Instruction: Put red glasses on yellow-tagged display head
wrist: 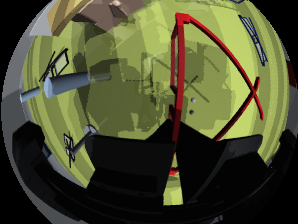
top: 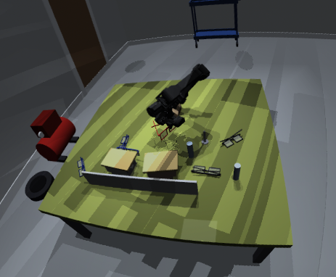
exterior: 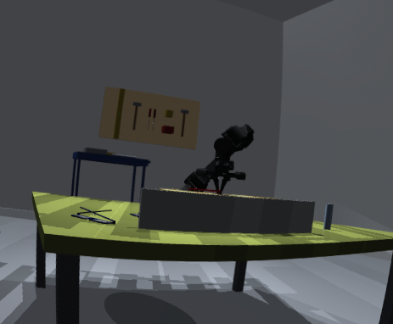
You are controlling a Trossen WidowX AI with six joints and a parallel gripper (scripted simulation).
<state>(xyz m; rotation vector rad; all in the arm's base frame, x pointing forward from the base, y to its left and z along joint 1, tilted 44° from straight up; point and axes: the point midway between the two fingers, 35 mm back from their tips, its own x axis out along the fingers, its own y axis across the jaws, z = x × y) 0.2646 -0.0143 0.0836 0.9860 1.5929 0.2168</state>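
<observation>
Now: the grey post 19 cm to the left of my gripper tip, 7 cm below it and 1 cm ahead of it. From my gripper tip the other things lie so: grey board: 35 cm ahead, 11 cm to the right, 4 cm below; then tan head: 22 cm ahead, 4 cm below.
</observation>
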